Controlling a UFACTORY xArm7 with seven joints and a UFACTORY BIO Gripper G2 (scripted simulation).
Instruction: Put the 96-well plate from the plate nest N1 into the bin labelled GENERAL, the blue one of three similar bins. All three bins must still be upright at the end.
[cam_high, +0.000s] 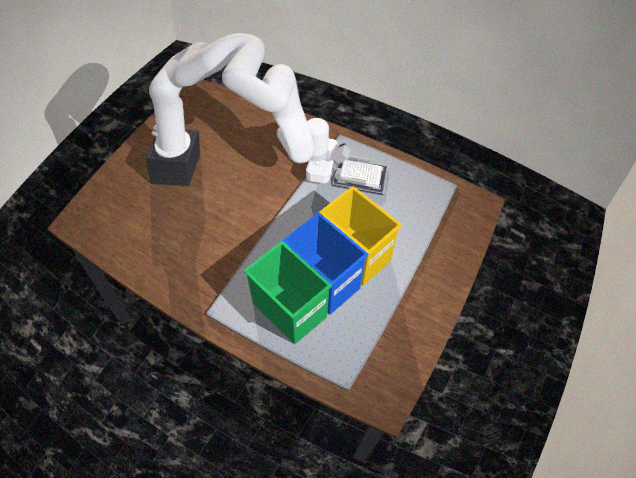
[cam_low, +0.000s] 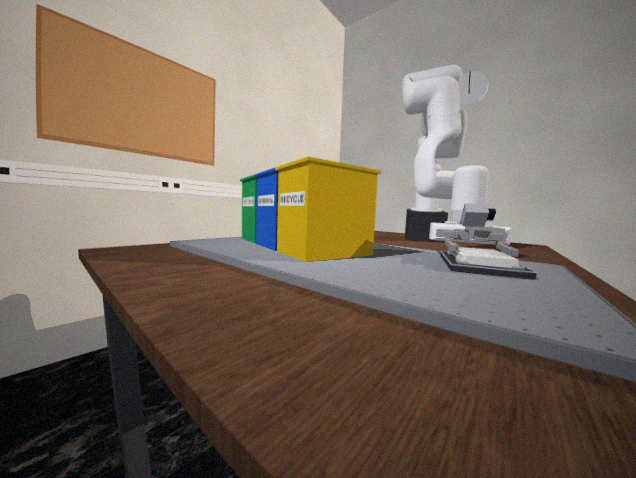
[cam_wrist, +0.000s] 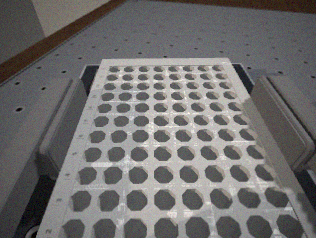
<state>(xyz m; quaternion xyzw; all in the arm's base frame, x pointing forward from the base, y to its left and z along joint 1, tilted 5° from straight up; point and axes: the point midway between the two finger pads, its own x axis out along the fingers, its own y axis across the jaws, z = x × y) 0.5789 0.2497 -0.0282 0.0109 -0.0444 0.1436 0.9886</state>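
My gripper is now 1 cm above the white 96-well plate. Round my hand: blue general bin (8 cm ahead, 40 cm to the right, 6 cm above); yellow recycle bin (12 cm ahead, 28 cm to the right, 6 cm above); dark plate nest N1 (2 cm below).
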